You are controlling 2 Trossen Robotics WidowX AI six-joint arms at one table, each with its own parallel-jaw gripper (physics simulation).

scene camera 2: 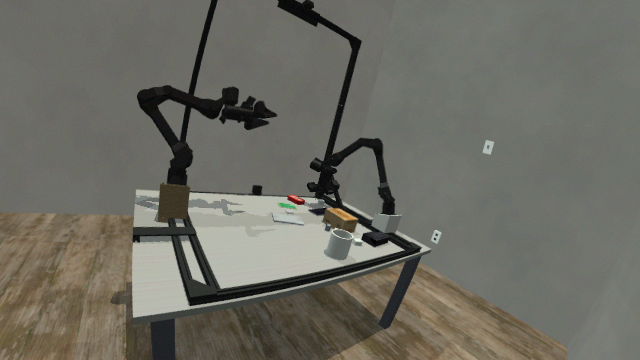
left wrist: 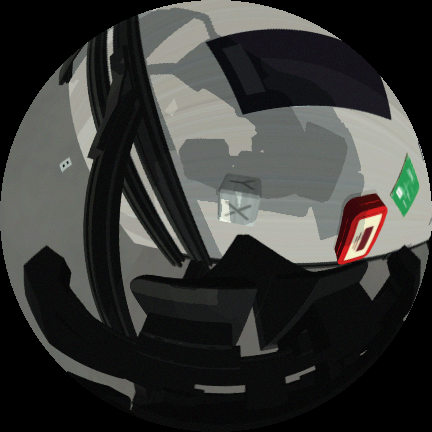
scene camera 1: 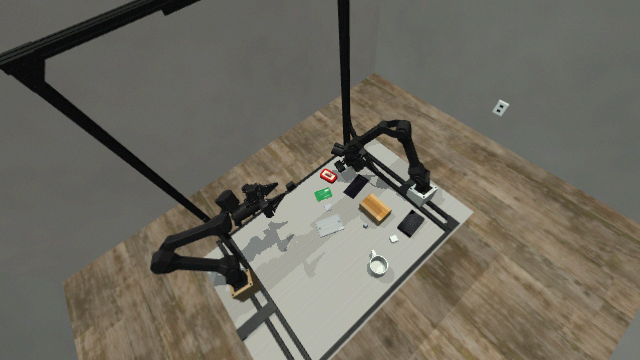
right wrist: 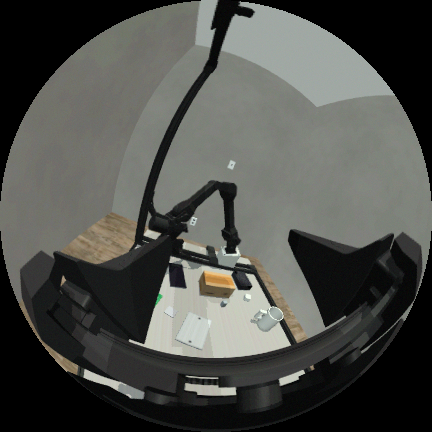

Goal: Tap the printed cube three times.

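Observation:
The printed cube [left wrist: 238,199] is a small pale grey cube with dark X marks. It shows in the left wrist view, on the table between the black frame rail and a red box [left wrist: 360,229] [scene camera 1: 328,175] [scene camera 2: 296,199]. My left gripper [left wrist: 241,239] [scene camera 1: 341,166] [scene camera 2: 317,189] is shut and empty. It points down close to the cube, and I cannot tell whether it touches. In the scene views the gripper hides the cube. My right gripper [scene camera 1: 279,191] [scene camera 2: 271,118] [right wrist: 232,239] is open and empty, high above the table's other end.
A green card [scene camera 1: 323,193] [left wrist: 405,186], a dark tablet [scene camera 1: 356,186] [left wrist: 306,68], a grey plate [scene camera 1: 329,225], a cardboard box [scene camera 1: 374,208] [scene camera 2: 340,218], a black box [scene camera 1: 411,223], a white mug [scene camera 1: 378,265] [scene camera 2: 338,243] and two small cubes lie on the table. A camera post stands behind the left gripper.

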